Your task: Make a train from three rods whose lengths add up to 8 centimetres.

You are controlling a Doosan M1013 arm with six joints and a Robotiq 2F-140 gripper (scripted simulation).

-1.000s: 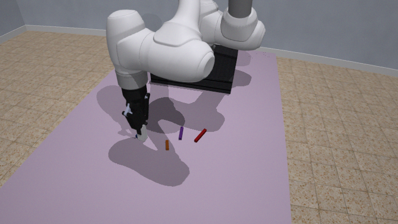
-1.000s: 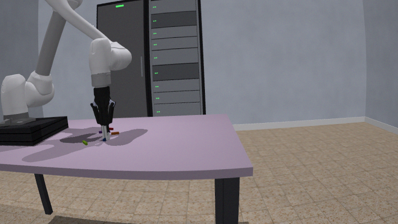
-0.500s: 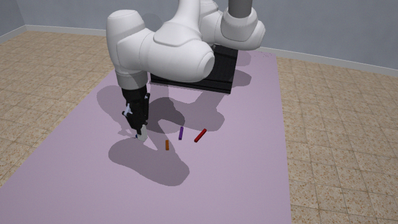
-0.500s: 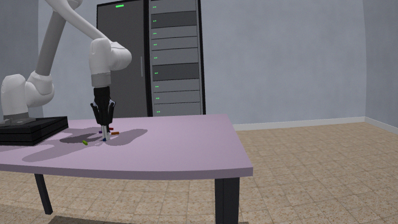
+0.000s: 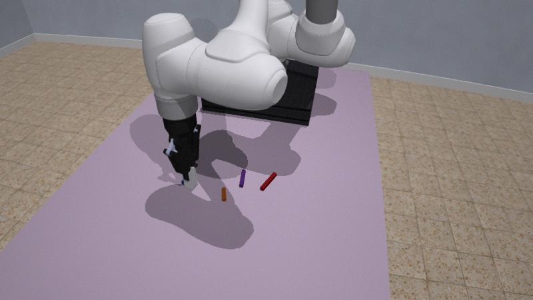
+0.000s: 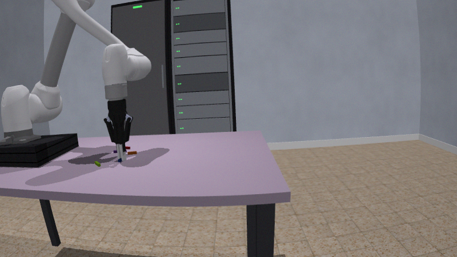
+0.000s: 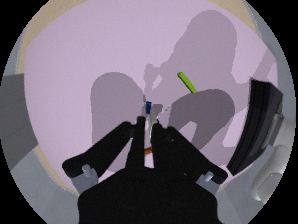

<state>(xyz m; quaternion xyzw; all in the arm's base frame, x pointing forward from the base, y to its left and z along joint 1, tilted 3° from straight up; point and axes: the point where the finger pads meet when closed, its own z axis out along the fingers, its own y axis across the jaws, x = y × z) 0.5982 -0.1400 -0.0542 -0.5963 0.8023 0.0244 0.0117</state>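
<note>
Now: hand 130 mm to the right of the purple rod, 40 mm past it and 30 mm above it. Also, from my hand: orange rod: 100 mm to the left, 30 mm below, 20 mm ahead; then lime rod: 90 mm behind, 60 mm to the right, 30 mm below; then red rod: 210 mm to the left, 40 mm behind, 30 mm below.
</note>
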